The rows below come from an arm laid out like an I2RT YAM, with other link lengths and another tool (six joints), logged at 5 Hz.
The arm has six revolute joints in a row. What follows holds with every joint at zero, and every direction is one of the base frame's.
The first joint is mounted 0.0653 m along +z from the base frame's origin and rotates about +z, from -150 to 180 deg.
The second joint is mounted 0.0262 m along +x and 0.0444 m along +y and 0.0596 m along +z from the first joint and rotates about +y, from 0 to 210 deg.
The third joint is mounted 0.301 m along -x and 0.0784 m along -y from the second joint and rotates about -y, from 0 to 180 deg.
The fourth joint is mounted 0.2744 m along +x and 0.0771 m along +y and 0.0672 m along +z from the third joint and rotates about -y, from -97 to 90 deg.
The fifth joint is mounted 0.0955 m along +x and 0.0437 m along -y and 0.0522 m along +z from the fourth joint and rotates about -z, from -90 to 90 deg.
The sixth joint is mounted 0.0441 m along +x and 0.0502 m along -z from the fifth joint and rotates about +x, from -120 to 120 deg.
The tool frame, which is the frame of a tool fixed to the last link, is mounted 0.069 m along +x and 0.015 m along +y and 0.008 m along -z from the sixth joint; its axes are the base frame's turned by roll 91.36, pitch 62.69 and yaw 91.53 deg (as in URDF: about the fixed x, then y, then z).
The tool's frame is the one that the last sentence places.
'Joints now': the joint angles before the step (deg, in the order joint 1, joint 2, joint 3, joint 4, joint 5, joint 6). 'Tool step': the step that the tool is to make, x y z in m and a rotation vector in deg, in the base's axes. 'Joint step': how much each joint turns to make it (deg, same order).
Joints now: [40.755, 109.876, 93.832, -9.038, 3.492, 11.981]
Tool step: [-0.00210, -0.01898, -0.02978, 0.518, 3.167, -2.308]
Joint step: [-1.331, -1.692, -6.995, 3.059, -0.199, 2.621]
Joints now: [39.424, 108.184, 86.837, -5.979, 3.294, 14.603]
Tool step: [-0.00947, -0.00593, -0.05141, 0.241, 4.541, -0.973]
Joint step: [-0.004, 0.644, -7.649, 4.774, -0.646, 3.157]
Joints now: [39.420, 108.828, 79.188, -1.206, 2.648, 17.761]
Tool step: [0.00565, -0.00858, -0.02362, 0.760, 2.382, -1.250]
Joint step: [-1.246, 1.409, -2.259, 2.223, -1.088, 1.780]
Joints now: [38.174, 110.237, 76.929, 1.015, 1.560, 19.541]
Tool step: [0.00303, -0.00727, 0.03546, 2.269, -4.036, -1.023]
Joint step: [-0.623, -3.174, 0.197, 1.221, 0.690, -0.394]
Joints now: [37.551, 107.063, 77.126, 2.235, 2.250, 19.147]
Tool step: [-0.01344, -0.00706, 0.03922, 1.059, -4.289, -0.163]
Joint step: [0.568, -5.182, -1.126, 0.049, 1.435, -1.303]
